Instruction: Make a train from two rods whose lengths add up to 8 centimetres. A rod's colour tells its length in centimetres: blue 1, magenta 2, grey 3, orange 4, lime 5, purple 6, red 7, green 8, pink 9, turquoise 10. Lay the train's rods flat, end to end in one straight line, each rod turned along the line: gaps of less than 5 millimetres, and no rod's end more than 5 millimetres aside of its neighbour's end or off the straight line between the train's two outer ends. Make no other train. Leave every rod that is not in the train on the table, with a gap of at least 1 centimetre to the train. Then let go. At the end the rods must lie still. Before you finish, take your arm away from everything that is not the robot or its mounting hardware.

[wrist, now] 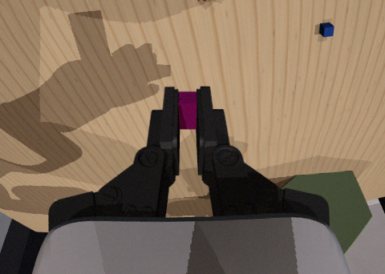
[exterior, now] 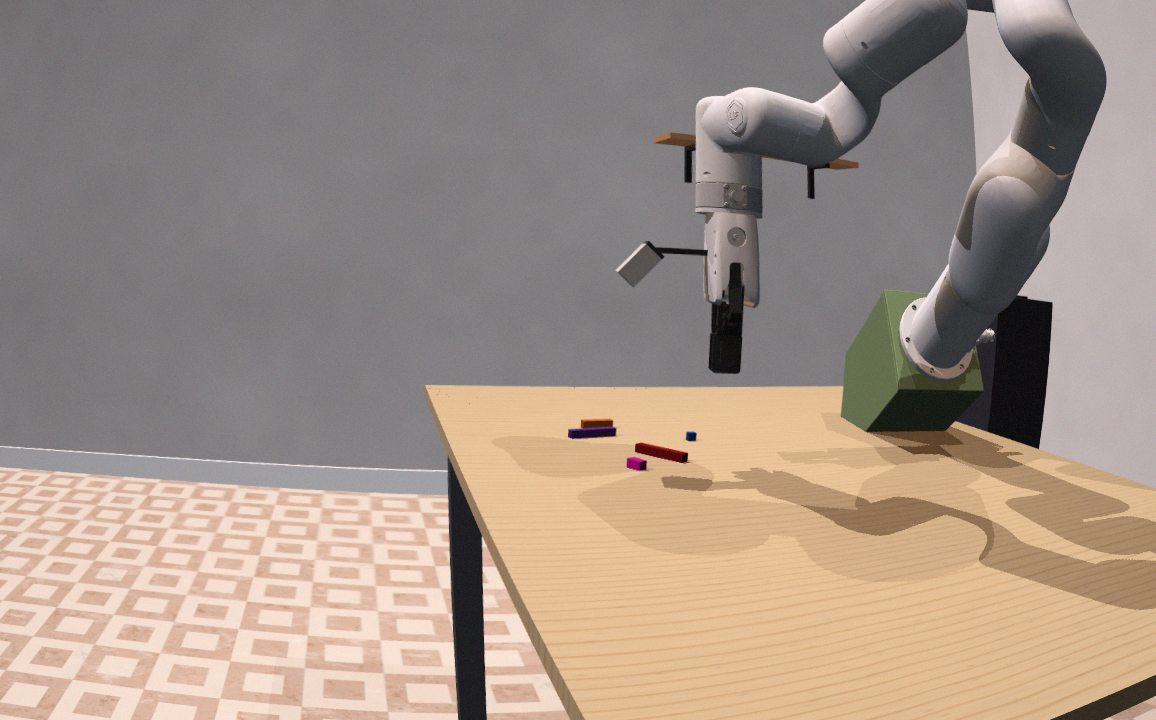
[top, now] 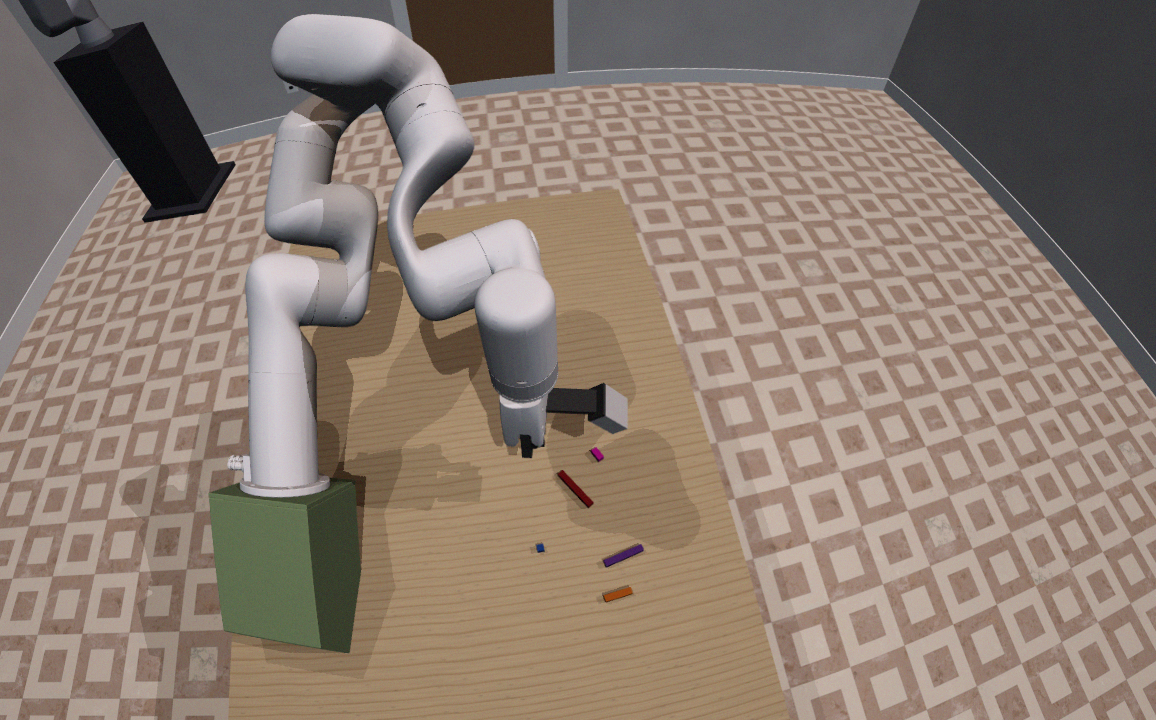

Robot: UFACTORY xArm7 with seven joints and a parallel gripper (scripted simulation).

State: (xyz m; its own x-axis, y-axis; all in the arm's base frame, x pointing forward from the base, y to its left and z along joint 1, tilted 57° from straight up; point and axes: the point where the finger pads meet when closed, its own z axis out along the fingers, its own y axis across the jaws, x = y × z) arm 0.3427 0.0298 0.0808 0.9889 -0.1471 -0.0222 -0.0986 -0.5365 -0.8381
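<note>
Now: hand 120 mm above the red rod, 60 mm short of it and 40 mm to the left of it. The rest, counted from my hand: magenta rod 20 mm below; small blue rod 130 mm to the right, 120 mm below; purple rod 150 mm to the right, 120 mm below, 120 mm ahead.
</note>
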